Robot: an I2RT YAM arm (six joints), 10 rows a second.
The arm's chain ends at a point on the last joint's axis. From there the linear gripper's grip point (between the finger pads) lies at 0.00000 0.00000 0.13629 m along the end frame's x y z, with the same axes.
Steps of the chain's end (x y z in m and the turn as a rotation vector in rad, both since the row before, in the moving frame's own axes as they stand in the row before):
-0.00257 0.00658 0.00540 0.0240 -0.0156 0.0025
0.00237 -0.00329 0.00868 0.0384 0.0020 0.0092
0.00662 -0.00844 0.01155 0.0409 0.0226 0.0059
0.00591 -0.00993 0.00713 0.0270 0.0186 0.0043
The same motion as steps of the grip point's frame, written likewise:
-0.00469 0.00331 0.00534 0.0240 -0.0156 0.0025
0.00267 -0.00852 0.00858 0.0384 0.0020 0.0092
0.00972 -0.01400 0.01140 0.0409 0.0226 0.0059
0.00845 -0.01360 0.00706 0.0270 0.0186 0.0043

